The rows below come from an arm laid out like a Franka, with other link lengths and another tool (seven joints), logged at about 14 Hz.
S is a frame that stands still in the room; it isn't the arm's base.
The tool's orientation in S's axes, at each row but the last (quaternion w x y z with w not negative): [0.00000 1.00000 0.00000 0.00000]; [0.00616 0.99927 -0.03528 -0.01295]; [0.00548 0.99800 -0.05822 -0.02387]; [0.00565 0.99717 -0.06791 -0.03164]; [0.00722 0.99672 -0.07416 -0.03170]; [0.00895 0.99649 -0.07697 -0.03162]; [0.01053 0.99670 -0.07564 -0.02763]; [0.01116 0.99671 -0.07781 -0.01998]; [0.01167 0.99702 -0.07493 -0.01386]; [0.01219 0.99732 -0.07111 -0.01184]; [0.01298 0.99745 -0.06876 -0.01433]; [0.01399 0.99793 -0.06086 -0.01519]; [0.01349 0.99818 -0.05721 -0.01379]
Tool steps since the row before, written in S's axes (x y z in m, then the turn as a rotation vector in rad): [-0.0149 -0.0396 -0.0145 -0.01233 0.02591 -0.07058]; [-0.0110 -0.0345 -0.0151 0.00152 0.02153 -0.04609]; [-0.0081 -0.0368 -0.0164 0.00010 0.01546 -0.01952]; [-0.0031 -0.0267 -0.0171 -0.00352 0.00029 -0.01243]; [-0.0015 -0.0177 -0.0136 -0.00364 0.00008 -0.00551]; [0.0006 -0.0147 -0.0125 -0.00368 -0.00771 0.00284]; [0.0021 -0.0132 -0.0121 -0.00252 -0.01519 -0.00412]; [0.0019 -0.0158 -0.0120 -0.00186 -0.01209 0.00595]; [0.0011 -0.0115 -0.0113 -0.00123 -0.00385 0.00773]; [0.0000 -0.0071 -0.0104 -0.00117 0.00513 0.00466]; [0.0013 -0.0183 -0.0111 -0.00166 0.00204 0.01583]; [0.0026 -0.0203 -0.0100 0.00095 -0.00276 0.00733]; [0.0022 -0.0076 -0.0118 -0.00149 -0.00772 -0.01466]
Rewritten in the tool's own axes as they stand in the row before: [-0.0149 0.0396 0.0145 -0.01233 -0.02591 0.07058]; [-0.0081 0.0350 0.0158 0.00117 -0.02219 0.04579]; [-0.0030 0.0373 0.0171 -0.00078 -0.01563 0.01937]; [0.0016 0.0266 0.0174 -0.00275 -0.00001 0.01263]; [0.0020 0.0175 0.0138 -0.00326 0.00035 0.00573]; [0.0036 0.0141 0.0126 -0.00262 0.00824 -0.00250]; [0.0047 0.0124 0.0122 0.00003 0.01529 0.00451]; [0.0048 0.0150 0.0122 -0.00018 0.01238 -0.00564]; [0.0031 0.0109 0.0115 -0.00084 0.00419 -0.00761]; [0.0012 0.0068 0.0106 -0.00199 -0.00479 -0.00474]; [0.0041 0.0176 0.0115 -0.00235 -0.00135 -0.01582]; [0.0053 0.0195 0.0104 0.00107 0.00284 -0.00728]; [0.0034 0.0070 0.0119 -0.00021 0.00742 0.01489]
